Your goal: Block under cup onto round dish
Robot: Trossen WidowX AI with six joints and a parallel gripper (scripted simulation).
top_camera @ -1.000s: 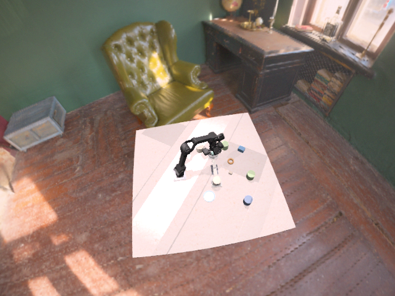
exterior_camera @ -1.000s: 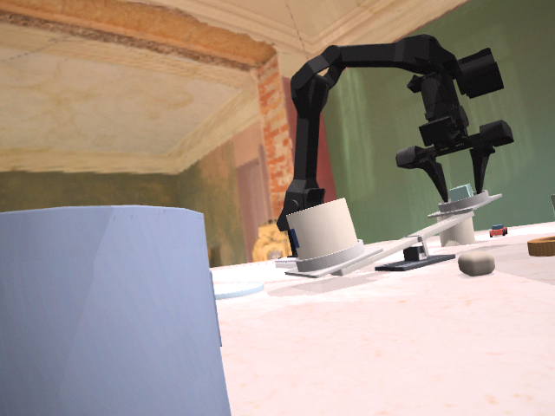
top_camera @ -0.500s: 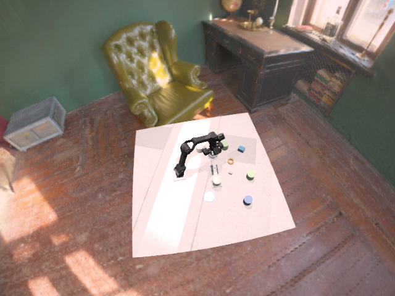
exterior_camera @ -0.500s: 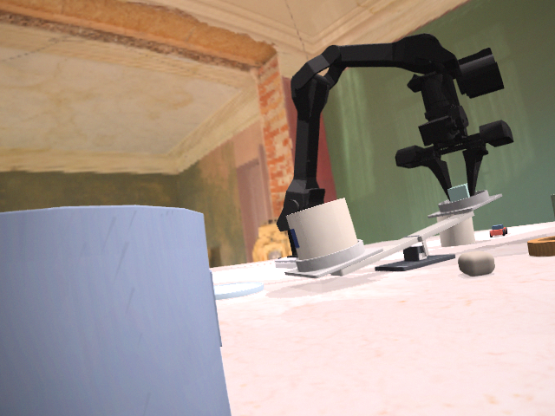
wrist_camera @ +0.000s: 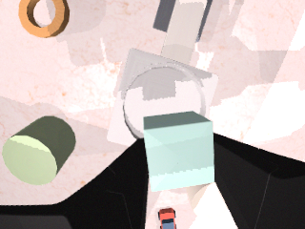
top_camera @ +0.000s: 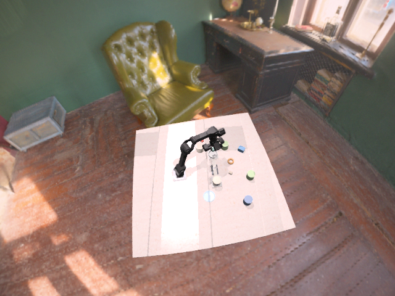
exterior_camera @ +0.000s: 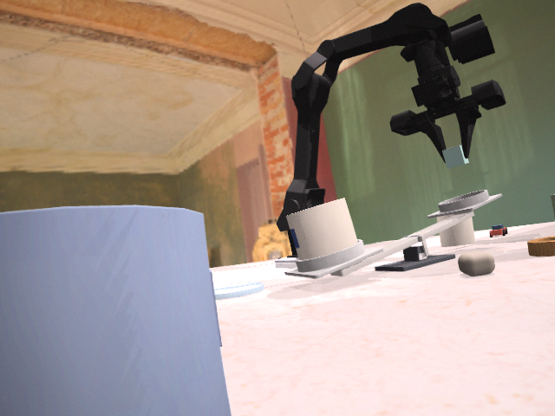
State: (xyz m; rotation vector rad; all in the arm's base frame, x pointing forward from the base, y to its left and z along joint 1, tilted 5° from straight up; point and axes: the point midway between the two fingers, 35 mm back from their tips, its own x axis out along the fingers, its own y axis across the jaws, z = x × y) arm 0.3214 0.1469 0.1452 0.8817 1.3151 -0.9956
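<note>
Now: gripper tip 37 cm to the left of the round dish, 14 cm above it and 9 cm past it. The rest, counted from my gripper tip: balance beam: 12 cm to the right, 11 cm below; pale teal block: 1 cm above; balance: 12 cm to the right, 12 cm below.
</note>
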